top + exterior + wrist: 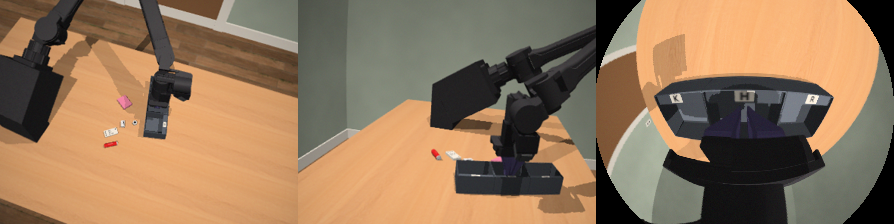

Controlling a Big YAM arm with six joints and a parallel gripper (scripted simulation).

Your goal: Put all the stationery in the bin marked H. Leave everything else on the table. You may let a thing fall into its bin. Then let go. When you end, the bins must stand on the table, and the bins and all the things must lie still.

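My hand is right at the dark three-part bin row. From my hand the other things lie so: black-and-white ring: 100 mm to the right, 50 mm behind, 20 mm below; then white domino-like tile: 170 mm to the right, 120 mm behind, 20 mm below; then pink sticky-note pad: 130 mm behind, 30 mm to the right, 20 mm below.
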